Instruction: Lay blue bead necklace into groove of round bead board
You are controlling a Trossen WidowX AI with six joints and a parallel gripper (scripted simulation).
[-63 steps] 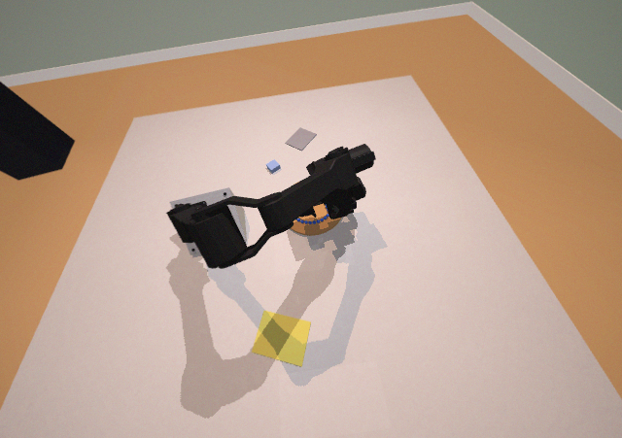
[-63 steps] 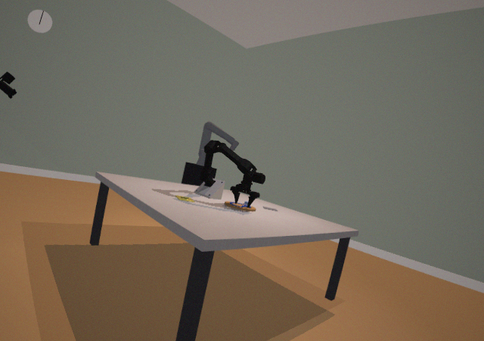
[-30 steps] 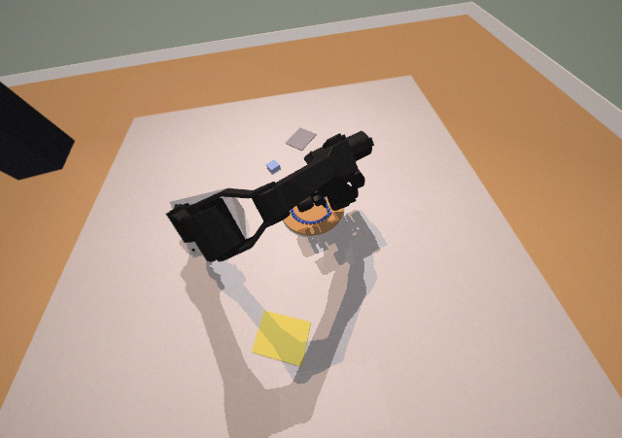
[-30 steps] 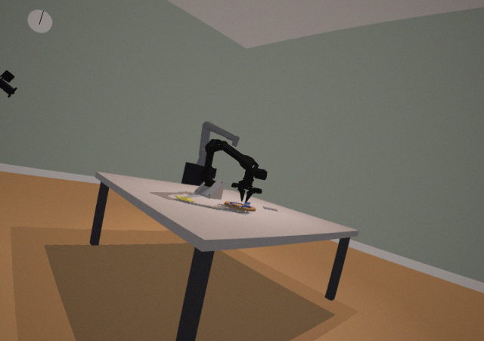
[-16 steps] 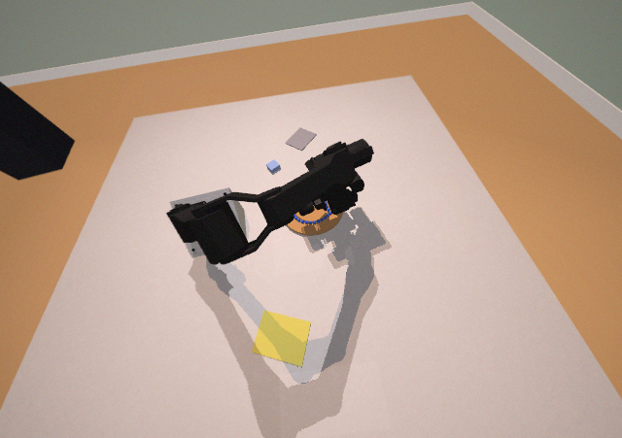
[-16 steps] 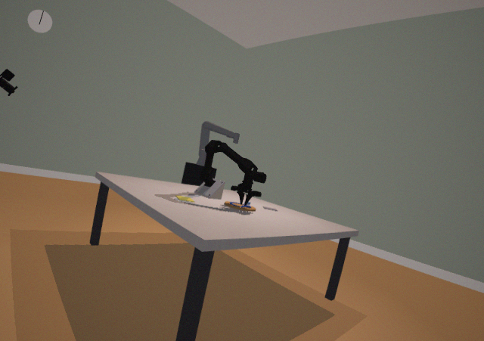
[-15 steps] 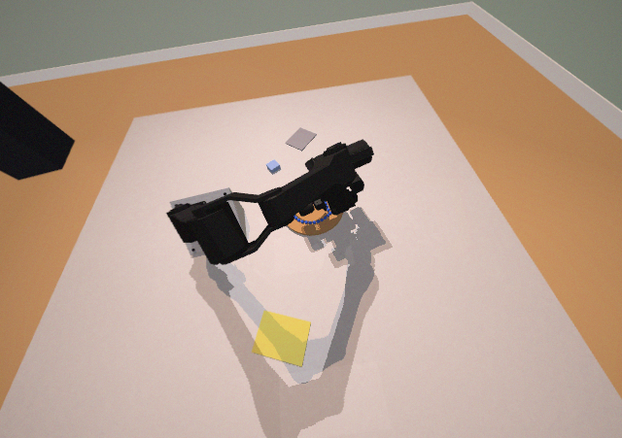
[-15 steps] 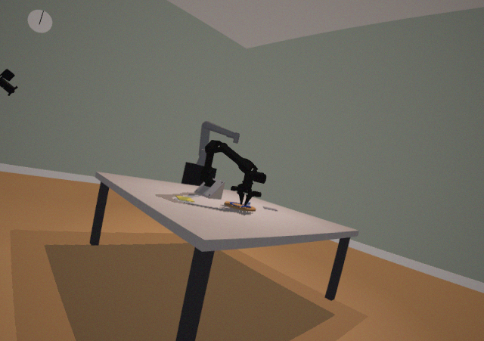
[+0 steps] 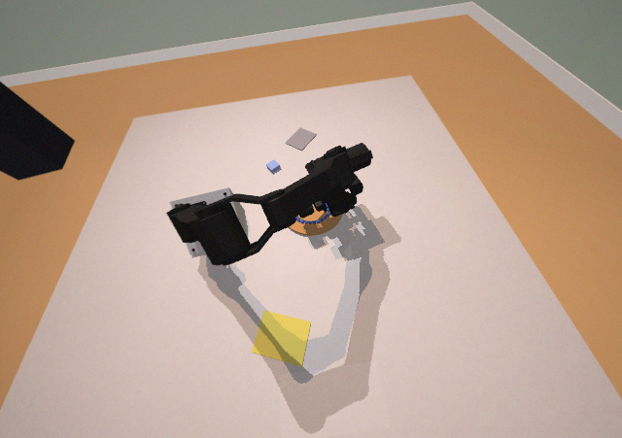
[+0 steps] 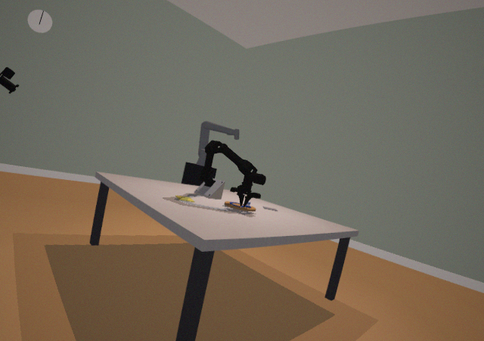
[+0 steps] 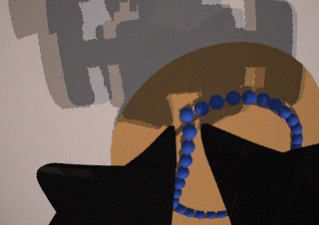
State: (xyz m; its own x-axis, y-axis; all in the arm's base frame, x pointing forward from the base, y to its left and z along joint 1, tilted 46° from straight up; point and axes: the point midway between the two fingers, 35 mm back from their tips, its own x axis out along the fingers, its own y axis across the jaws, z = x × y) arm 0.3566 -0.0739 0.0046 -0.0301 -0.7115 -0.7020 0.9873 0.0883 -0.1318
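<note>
Right now the round bead board is 4 cm to the left of my gripper tip, 4 cm behind it and 1 cm below it. The rest, counted from my gripper tip: yellow square patch 29 cm to the right, 20 cm behind, 1 cm below; flat grey tile 34 cm to the left, 1 cm below; light blue cube 23 cm to the left, 13 cm behind, 1 cm below.
</note>
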